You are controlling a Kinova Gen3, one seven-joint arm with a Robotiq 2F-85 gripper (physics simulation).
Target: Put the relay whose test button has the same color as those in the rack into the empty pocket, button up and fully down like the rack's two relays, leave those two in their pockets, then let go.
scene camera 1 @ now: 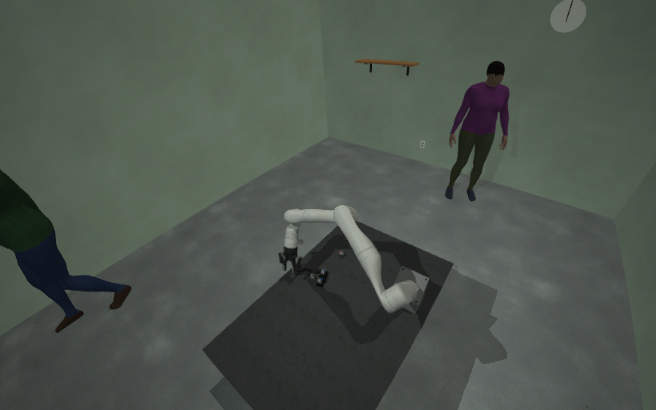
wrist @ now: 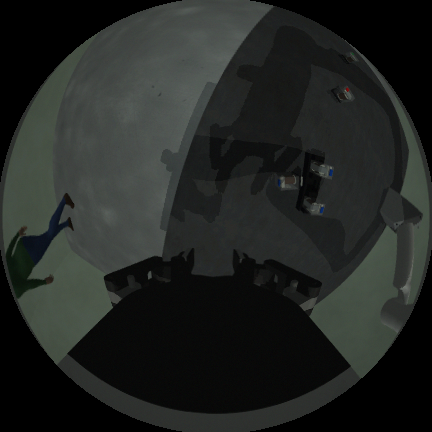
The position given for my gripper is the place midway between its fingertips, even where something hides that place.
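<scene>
Looking through the wrist view, I find a black rack (wrist: pixel 310 182), and my own gripper (wrist: pixel 213 256) is visible there too.
</scene>
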